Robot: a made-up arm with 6 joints. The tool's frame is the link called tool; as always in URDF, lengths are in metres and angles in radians.
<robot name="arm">
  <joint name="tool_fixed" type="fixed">
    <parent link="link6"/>
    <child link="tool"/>
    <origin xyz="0 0 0" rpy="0 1.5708 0"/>
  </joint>
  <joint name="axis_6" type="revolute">
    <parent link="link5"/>
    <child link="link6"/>
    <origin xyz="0 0 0.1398" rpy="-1.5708 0 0"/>
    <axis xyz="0 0 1"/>
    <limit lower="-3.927" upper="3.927"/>
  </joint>
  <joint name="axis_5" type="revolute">
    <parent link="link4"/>
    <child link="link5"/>
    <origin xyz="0 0 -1.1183" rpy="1.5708 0 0"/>
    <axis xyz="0 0 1"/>
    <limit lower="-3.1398" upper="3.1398"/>
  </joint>
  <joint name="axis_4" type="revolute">
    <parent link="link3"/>
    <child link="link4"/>
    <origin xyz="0 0 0" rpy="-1.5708 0 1.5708"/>
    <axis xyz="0 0 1"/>
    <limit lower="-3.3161" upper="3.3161"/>
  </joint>
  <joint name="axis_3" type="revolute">
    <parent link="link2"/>
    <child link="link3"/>
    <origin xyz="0 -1.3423 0" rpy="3.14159 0 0"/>
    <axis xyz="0 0 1"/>
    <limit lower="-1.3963" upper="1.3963"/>
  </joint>
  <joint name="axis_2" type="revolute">
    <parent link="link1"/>
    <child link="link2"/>
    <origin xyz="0 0 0" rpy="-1.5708 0 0"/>
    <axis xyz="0 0 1"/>
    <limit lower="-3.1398" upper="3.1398"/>
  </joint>
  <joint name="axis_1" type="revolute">
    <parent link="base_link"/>
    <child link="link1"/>
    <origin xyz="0 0 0.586"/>
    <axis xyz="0 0 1"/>
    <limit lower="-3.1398" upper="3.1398"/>
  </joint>
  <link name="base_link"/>
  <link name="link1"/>
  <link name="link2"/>
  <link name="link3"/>
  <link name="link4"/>
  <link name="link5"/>
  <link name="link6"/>
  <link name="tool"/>
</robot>
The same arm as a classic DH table. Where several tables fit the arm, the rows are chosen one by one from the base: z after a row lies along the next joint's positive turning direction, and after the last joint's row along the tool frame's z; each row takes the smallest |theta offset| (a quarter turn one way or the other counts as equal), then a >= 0, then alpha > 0; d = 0 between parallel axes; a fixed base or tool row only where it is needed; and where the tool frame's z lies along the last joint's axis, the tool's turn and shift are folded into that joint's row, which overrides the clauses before.
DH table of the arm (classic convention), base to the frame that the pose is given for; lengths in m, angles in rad. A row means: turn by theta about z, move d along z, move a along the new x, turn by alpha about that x. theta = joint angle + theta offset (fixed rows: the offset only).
axis_1: d 0.586  theta0 0  a 0  alpha -1.5708
axis_2: d 0  theta0 -1.5708  a 1.3423  alpha 3.1416
axis_3: d 0  theta0 0  a 0  alpha -1.5708
axis_4: d -1.1183  theta0 0  a 0  alpha 1.5708
axis_5: d 0.1398  theta0 0  a 0  alpha -1.5708
axis_6: d 0  theta0 1.5708  a 0  alpha 1.5708
tool (fixed): d 0  theta0 -1.5708  a 0  alpha 0
Joint limits (rad, base to tool): -3.1398..3.1398 -3.1398..3.1398 -1.3963..1.3963 -3.3161..3.3161 -3.1398..3.1398 -3.927..3.927

